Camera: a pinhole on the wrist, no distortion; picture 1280 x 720 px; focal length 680.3 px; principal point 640.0 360.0 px. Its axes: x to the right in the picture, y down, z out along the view. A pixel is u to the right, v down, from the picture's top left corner.
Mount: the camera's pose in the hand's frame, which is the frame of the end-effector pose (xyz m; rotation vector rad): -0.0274 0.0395 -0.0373 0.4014 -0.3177 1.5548
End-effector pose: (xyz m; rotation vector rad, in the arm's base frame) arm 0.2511 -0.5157 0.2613 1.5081 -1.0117 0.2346
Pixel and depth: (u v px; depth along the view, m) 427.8 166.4 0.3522
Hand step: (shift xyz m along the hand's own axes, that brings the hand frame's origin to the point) 0.0921 -0.2118 0.2248
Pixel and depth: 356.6 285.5 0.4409
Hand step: 0.0453 -0.3185 0.2741
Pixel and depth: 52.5 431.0 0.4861
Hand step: -0.0507 -0.5529 0.2150
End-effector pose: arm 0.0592 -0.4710 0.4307 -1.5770 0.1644 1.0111
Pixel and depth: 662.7 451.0 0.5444
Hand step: -0.0704 -0.1863 0.4619
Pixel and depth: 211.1 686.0 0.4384
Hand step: -0.2127 -0.4073 0.2434
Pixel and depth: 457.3 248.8 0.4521
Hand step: 0.0713 -0.2670 0.3104
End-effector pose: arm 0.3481 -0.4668 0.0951 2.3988 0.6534 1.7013
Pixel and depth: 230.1 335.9 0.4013
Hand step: 0.0092 -0.3541 0.2146
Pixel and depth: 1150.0 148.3 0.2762
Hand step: 0.0731 0.1056 0.2975
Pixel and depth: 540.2 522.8 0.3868
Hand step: -0.0986 -0.1845 0.2885
